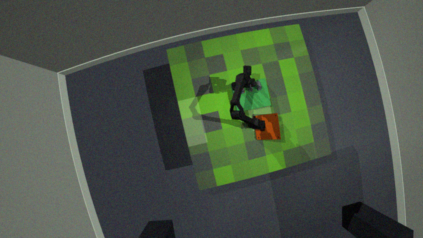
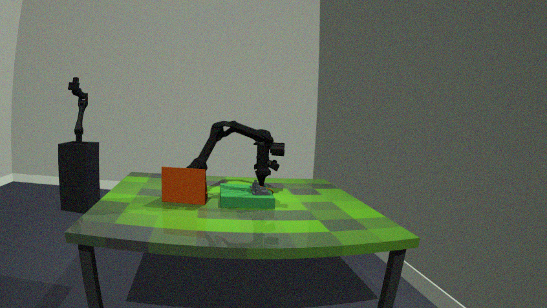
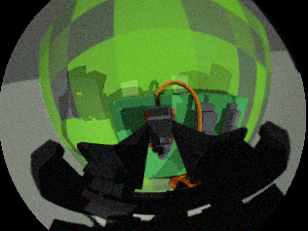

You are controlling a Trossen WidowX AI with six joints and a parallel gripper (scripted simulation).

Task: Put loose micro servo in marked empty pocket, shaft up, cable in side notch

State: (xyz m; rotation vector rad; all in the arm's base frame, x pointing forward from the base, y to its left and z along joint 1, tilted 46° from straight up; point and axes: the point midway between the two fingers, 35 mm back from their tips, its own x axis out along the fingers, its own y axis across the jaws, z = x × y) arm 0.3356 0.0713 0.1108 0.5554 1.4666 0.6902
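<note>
The green deck lies 12 cm behind my gripper tip, 8 cm to the right of it and 3 cm below it.
</note>
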